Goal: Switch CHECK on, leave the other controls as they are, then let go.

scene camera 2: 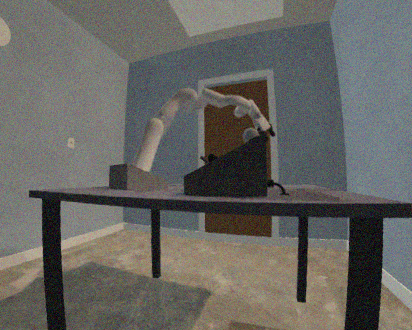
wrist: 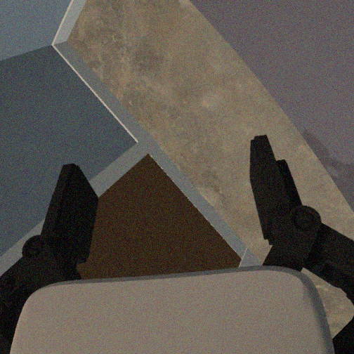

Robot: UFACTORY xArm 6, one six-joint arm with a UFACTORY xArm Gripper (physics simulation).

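Frame: origin at the arm's base, x ahead, y left, z up, level; centimetres.
Where they show: gripper, fingertip midpoint: [scene camera 2: 270,138]; arm's base at its link origin: [scene camera 2: 139,173].
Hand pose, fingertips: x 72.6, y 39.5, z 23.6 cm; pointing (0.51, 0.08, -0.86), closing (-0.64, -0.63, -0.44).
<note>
Things, the pixels of their top centre, and the offset from my fingertips. "spot": a spot on its surface instead. Level surfaces: height alone.
- table at its surface level: dz -31.3 cm
- black cable at a spot on its surface: [scene camera 2: 280,187] spot: dz -29.2, dx -9.6, dy -66.8 cm
- pale round shape at a spot on its surface: [scene camera 2: 250,134] spot: dz -12.8, dx -18.8, dy -70.1 cm
A dark wedge-shaped console [scene camera 2: 232,172] stands on the table, seen from its side. Its sloped face is turned away from the view, and small dark controls [scene camera 2: 212,158] stick up near its low end. CHECK cannot be told apart, and its label and position are hidden. My gripper [scene camera 2: 272,131] [wrist: 165,168] is open with nothing between its fingers. In the scene view it is at the console's high end, near the top edge; whether it touches cannot be told. In the wrist view, floor, wall and door show beyond the fingers, and the console does not show.
The table [scene camera 2: 320,193] [wrist: 300,55] carries the grey arm base block [scene camera 2: 126,177] at the left. A black cable [scene camera 2: 280,187] comes out of the console's tall back. A pale round shape [scene camera 2: 250,134] shows by the console's top. A brown door [scene camera 2: 235,150] [wrist: 155,225] stands behind.
</note>
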